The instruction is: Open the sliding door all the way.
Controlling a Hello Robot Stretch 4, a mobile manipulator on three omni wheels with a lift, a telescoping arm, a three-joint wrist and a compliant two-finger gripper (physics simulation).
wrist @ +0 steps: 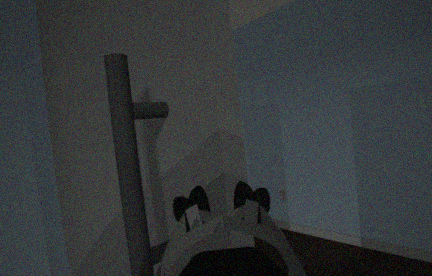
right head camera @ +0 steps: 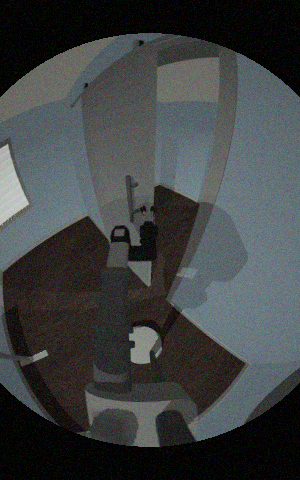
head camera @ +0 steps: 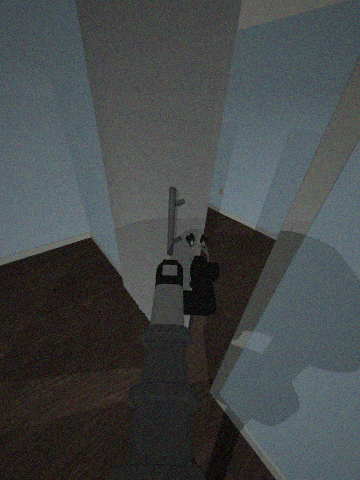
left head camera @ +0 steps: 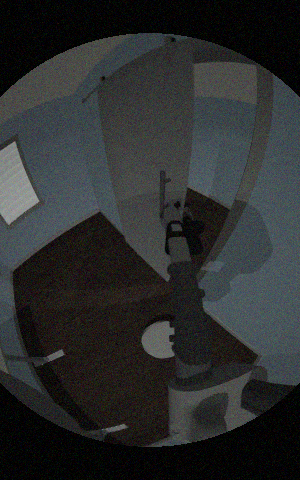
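Seen in the pictures: gripper, fingertip midpoint: (wrist: 221, 199) (right head camera: 147, 206) (head camera: 196, 235) (left head camera: 180, 202); robot's base at its link origin: (right head camera: 141, 343) (left head camera: 161, 338).
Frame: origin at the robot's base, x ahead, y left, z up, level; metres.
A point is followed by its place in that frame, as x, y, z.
The grey sliding door (head camera: 155, 110) @(0.923, 0.082, 1.523) (left head camera: 145, 125) @(0.921, 0.079, 1.540) (right head camera: 117, 125) @(0.903, 0.065, 1.574) (wrist: 190, 75) @(0.732, -0.079, 1.267) stands partly open, with a gap between its right edge and the door frame (head camera: 300, 200) @(0.522, -0.313, 1.365) (left head camera: 264, 125) @(0.503, -0.329, 1.626) (right head camera: 226, 125) @(0.502, -0.329, 1.588). Its upright grey bar handle (head camera: 171, 220) @(0.731, 0.004, 1.175) (left head camera: 162, 192) @(0.732, 0.002, 1.175) (right head camera: 130, 200) @(0.734, -0.002, 1.153) (wrist: 125, 150) @(0.731, 0.002, 1.192) stands off the panel on short posts. My gripper (head camera: 197, 240) @(0.687, -0.097, 1.138) (left head camera: 181, 204) @(0.687, -0.097, 1.138) (right head camera: 148, 209) @(0.687, -0.097, 1.138) (wrist: 221, 199) @(0.687, -0.097, 1.138) is open and empty, its fingers moderately apart. It is right of the handle, near the door's right edge. In the wrist view the handle's lower end is cut off by the picture's edge. Contact with the door cannot be told.
A blue wall (head camera: 320, 400) @(0.293, -0.522, 0.764) (left head camera: 270, 310) @(0.036, -0.736, 0.791) (right head camera: 265, 200) @(0.364, -0.462, 1.402) stands close on the right, bearing my shadow. Another room's wall (head camera: 250, 175) @(3.006, -1.173, 0.783) (wrist: 320, 150) @(2.990, -1.189, 0.877) shows through the gap. A blue wall (head camera: 40, 150) @(2.134, 1.356, 1.114) stands on the left. A white disc (left head camera: 159, 340) @(-0.009, 0.029, 0.187) (right head camera: 143, 345) @(-0.007, -0.031, 0.187) shows low beside my arm.
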